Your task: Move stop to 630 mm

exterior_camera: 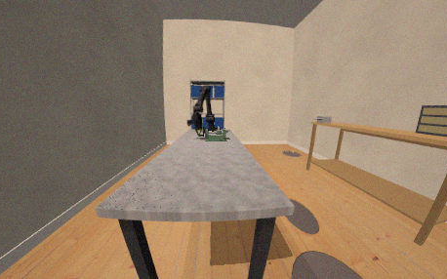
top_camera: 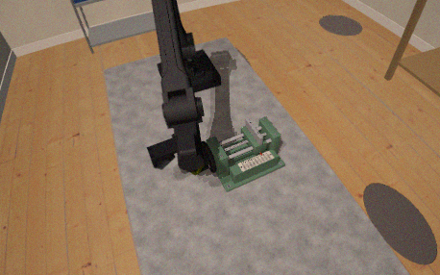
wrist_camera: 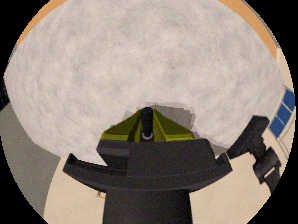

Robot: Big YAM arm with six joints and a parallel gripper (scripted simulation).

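The black handwheel is 30 mm to the left of my hand. From my hand the other things lie so: grey stop block (190 mm to the left, 40 mm above, 10 mm ahead).
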